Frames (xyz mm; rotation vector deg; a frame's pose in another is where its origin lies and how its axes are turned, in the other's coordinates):
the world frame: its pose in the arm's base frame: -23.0 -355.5 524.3 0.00 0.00 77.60
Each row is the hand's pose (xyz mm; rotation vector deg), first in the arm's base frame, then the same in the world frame.
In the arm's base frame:
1: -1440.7 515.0 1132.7 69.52 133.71 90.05
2: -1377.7 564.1 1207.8 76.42 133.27 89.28
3: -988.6 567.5 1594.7 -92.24 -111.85 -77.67
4: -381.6 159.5 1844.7 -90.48 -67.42 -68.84
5: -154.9 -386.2 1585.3 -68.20 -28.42 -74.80
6: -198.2 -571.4 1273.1 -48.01 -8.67 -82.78
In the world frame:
1: 545.8 1571.6 608.4 116.47 51.19 55.64
2: 607.2 1520.6 683.5 120.60 47.19 56.76
3: 694.1 1141.3 1070.4 137.88 28.52 72.43
4: 426.0 460.8 1320.4 -138.83 5.11 -111.27
5: -58.3 122.2 1061.0 -89.75 26.04 -137.50
6: -248.5 124.8 748.8 -55.53 30.23 -153.77

